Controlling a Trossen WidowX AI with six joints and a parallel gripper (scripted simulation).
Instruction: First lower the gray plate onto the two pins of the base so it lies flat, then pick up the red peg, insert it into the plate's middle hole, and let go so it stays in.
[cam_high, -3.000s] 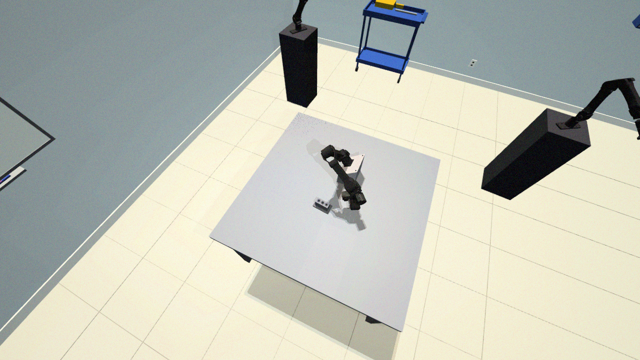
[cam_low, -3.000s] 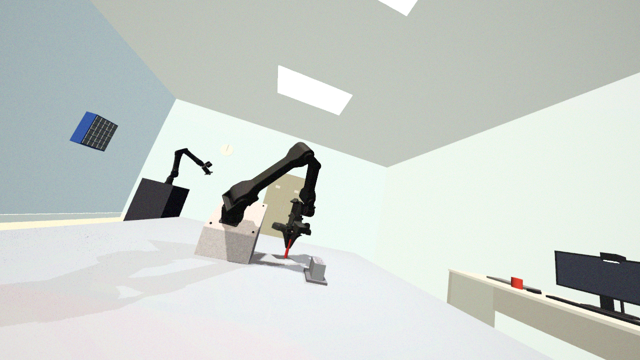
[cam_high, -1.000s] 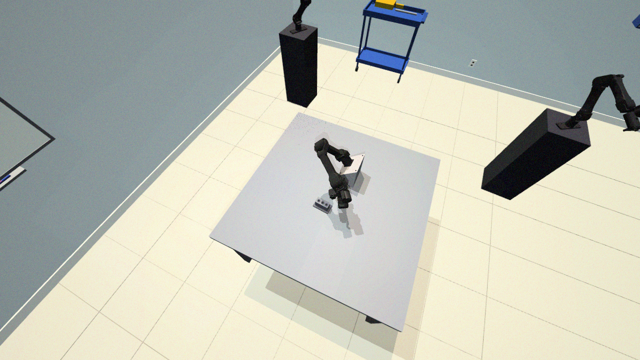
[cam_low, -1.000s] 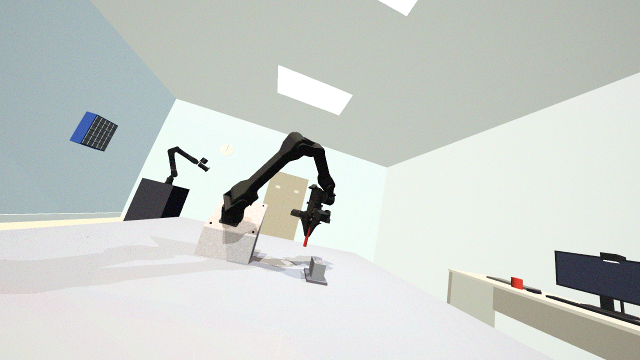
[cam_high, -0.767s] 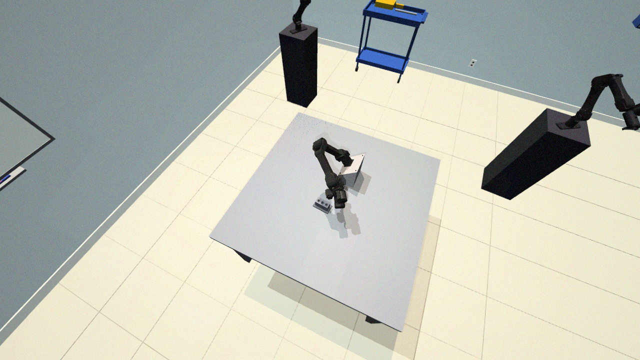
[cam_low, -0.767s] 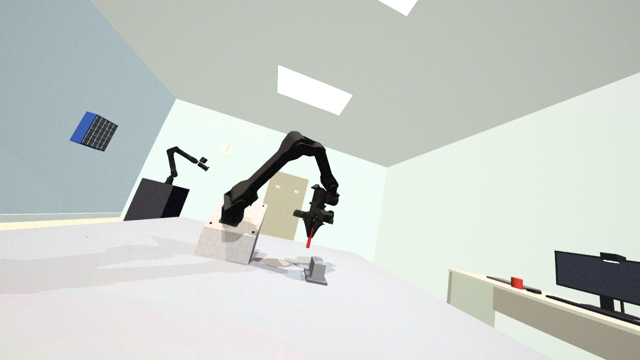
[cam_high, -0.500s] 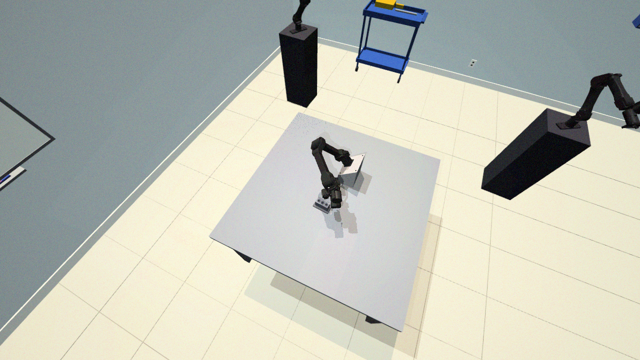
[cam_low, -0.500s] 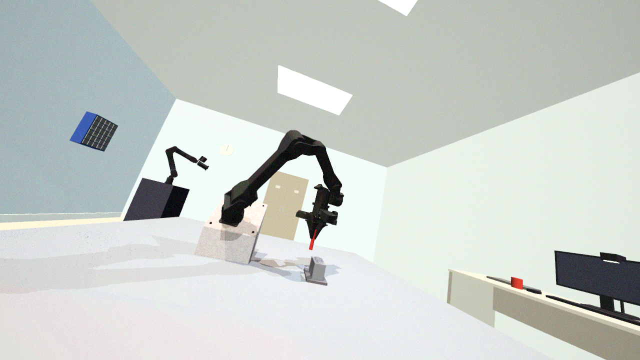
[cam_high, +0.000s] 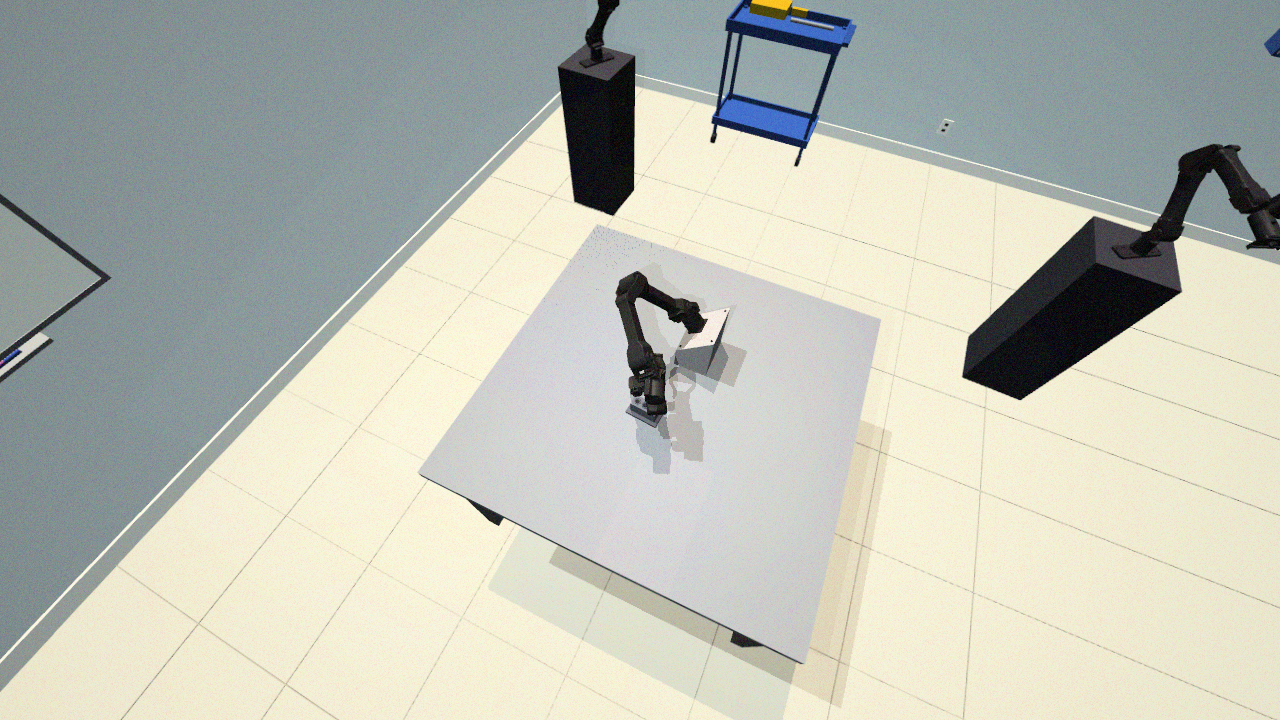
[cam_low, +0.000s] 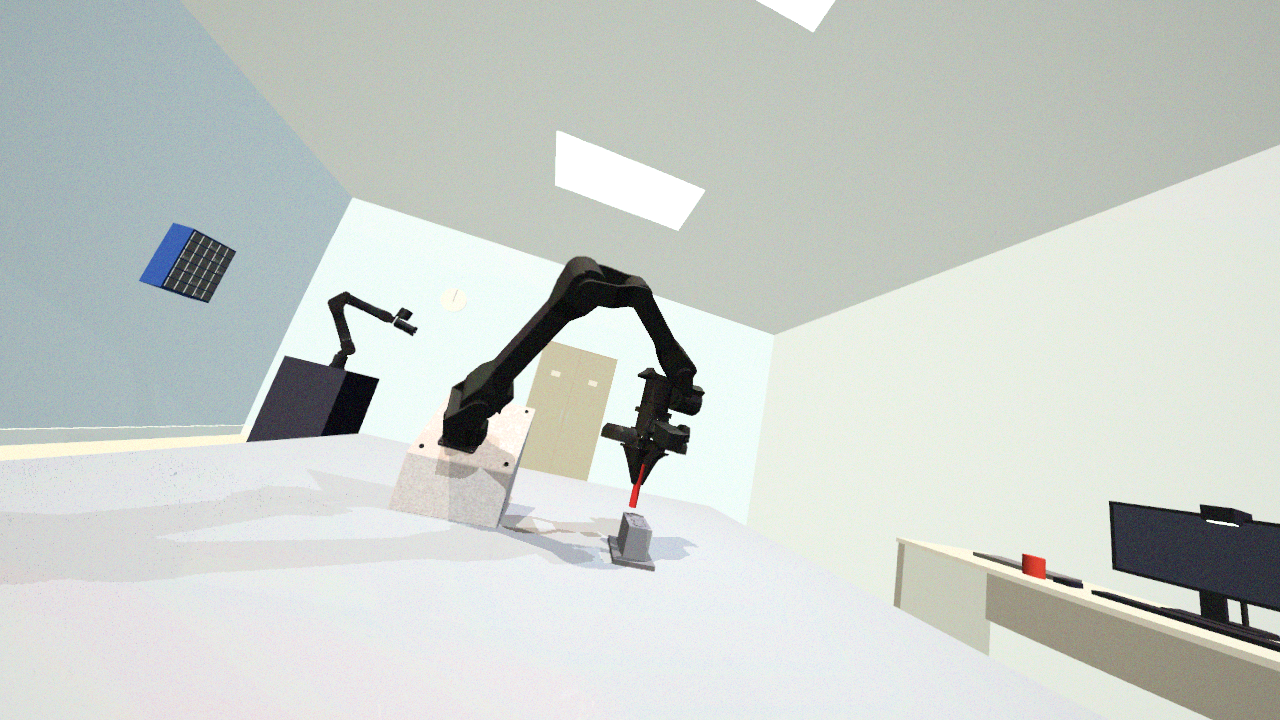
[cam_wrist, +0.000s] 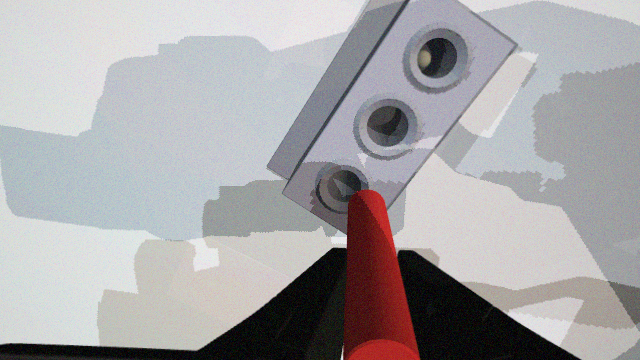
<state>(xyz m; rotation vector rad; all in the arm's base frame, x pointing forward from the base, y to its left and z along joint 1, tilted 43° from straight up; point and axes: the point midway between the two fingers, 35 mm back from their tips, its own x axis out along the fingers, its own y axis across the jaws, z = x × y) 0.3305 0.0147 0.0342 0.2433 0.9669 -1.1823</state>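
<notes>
Right now the gray plate is 1 cm ahead of my gripper tip, 3 cm to the right of it and 7 cm below it. Also, from my gripper tip: dark base 1 cm ahead, 3 cm to the right, 11 cm below; red peg right at my gripper tip.
</notes>
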